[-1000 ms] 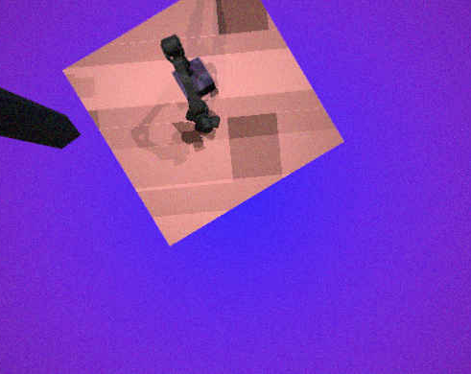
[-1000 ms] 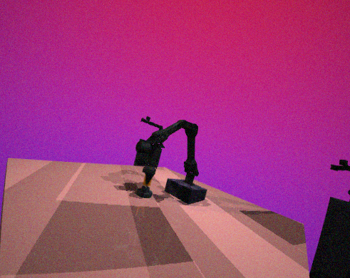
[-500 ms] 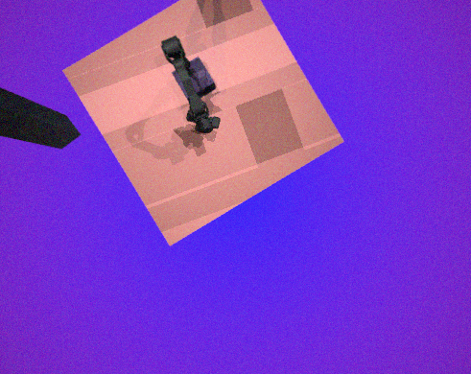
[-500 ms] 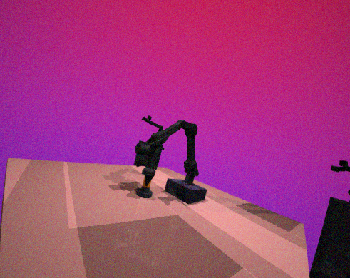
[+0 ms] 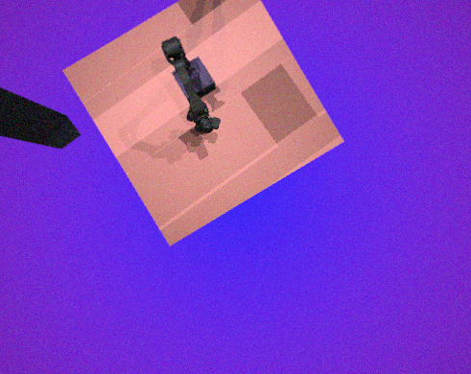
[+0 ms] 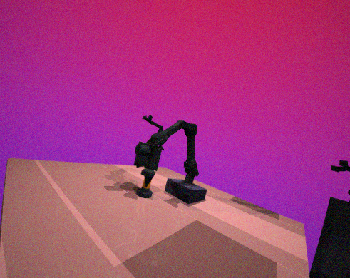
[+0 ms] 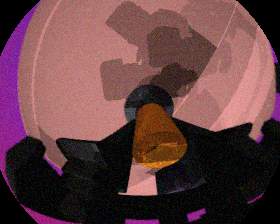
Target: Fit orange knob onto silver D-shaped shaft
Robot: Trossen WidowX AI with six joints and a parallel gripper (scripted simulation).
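The orange knob lies 30 mm above my gripper tip. From my gripper tip the other things lie so: round dark pedestal 20 mm below.
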